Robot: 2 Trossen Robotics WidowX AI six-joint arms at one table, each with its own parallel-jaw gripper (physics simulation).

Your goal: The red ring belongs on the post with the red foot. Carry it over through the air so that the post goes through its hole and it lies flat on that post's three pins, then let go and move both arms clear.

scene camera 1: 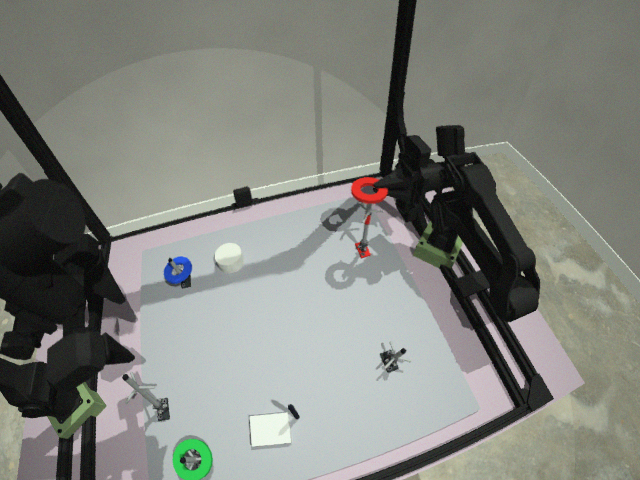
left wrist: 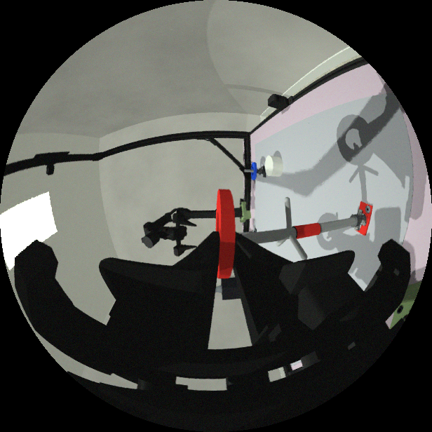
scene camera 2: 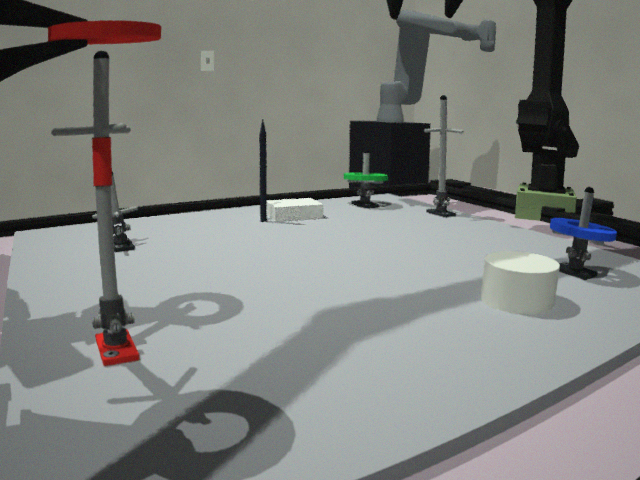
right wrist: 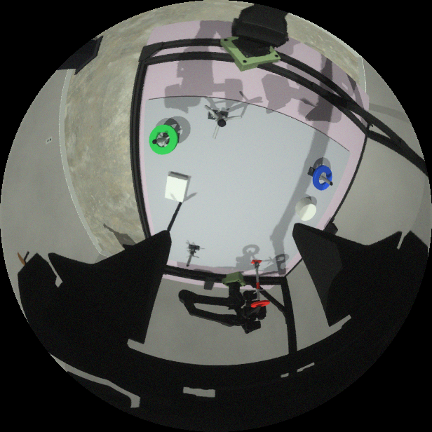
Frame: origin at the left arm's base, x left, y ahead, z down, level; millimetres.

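Where they show: left gripper, fingertip midpoint: (scene camera 1: 373, 188) (scene camera 2: 87, 33); right gripper, fingertip midpoint: (scene camera 1: 127, 328) (scene camera 2: 419, 17); left arm's base at its link origin: (scene camera 1: 442, 239); right arm's base at its link origin: (scene camera 1: 65, 401) (scene camera 2: 546, 189).
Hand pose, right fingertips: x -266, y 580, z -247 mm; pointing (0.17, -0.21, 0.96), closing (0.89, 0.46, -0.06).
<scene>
Things, the pixels of their top centre, and the offset from my right fingertips. "spot": a spot on its surface instead.
- red ring at its top centre: (scene camera 2: 104, 24) (scene camera 1: 369, 187) dy -460, dx +105, dz +70 mm
- post at a spot on its surface: (scene camera 2: 105, 217) (scene camera 1: 365, 226) spot: dy -466, dx +103, dz +190 mm
- red foot at a spot on its surface: (scene camera 2: 117, 353) (scene camera 1: 361, 243) spot: dy -480, dx +92, dz +276 mm
- blue ring at its top centre: (scene camera 2: 583, 222) (scene camera 1: 176, 268) dy -157, dx -209, dz +228 mm
- white cylinder at its top centre: (scene camera 2: 522, 261) (scene camera 1: 227, 253) dy -264, dx -145, dz +246 mm
- green ring at its top centre: (scene camera 2: 365, 172) (scene camera 1: 191, 459) dy +107, dx +102, dz +228 mm
- white block at its top centre: (scene camera 2: 293, 202) (scene camera 1: 269, 429) dy -17, dx +172, dz +261 mm
- upright dark pen at its top centre: (scene camera 2: 262, 119) (scene camera 1: 289, 404) dy -65, dx +196, dz +141 mm
The red ring (scene camera 1: 356, 192) (scene camera 2: 124, 32) (left wrist: 226, 250) (right wrist: 260, 303) is held nearly flat in the air. My left gripper (scene camera 1: 379, 186) (scene camera 2: 82, 32) (left wrist: 223, 237) is shut on its rim. The post (scene camera 1: 366, 232) (scene camera 2: 105, 217) (left wrist: 340, 225) (right wrist: 257, 277) with the red foot (scene camera 1: 362, 250) (scene camera 2: 117, 353) (left wrist: 366, 218) (right wrist: 256, 262) stands below, leaning slightly. In scene camera 2 its black tip shows a little below the ring, and its pins (scene camera 2: 72, 131) are lower. The tip is hidden in the left wrist view. My right gripper (scene camera 1: 128, 330) (scene camera 2: 422, 14) (right wrist: 233, 233) is open and empty, far from the ring.
A blue ring (scene camera 1: 168, 271) (scene camera 2: 560, 225) sits on a short post beside a white cylinder (scene camera 1: 229, 258) (scene camera 2: 519, 284). A green ring (scene camera 1: 178, 459) (scene camera 2: 356, 176), a white block (scene camera 1: 270, 429) (scene camera 2: 297, 210), an upright dark pen (scene camera 2: 263, 170) and two bare posts (scene camera 1: 395, 359) (scene camera 1: 147, 395) stand farther off.
</scene>
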